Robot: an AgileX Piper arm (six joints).
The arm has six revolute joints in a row. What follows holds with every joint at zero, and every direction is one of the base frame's. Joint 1 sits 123 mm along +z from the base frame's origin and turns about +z. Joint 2 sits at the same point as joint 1 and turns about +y. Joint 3 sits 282.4 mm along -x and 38.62 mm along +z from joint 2 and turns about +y. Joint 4 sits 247.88 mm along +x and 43.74 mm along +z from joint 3 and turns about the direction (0.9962, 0, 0.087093). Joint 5 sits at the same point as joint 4 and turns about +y. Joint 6 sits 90.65 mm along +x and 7.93 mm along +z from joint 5 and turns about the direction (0.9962, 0, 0.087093). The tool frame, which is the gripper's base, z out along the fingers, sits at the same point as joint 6; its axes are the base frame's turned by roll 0, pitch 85 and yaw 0 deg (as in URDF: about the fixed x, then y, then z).
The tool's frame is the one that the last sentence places.
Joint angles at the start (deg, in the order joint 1, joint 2, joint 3, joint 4, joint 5, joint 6):
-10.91, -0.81, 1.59, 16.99, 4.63, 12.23
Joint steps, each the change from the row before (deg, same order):
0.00, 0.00, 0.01, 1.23, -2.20, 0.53
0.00, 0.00, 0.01, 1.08, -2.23, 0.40
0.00, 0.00, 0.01, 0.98, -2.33, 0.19
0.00, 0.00, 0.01, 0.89, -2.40, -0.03
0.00, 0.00, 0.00, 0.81, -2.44, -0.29
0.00, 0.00, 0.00, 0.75, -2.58, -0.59
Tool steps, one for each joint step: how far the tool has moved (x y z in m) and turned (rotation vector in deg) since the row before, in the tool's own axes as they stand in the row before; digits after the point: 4 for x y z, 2 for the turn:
-0.0033, 0.0008, -0.0001, -0.54, -2.12, 1.76
-0.0034, 0.0008, -0.0001, -0.52, -2.16, 1.48
-0.0036, 0.0008, -0.0001, -0.51, -2.26, 1.17
-0.0037, 0.0007, -0.0001, -0.50, -2.34, 0.86
-0.0038, 0.0007, -0.0001, -0.48, -2.39, 0.52
-0.0040, 0.0007, -0.0001, -0.46, -2.54, 0.15

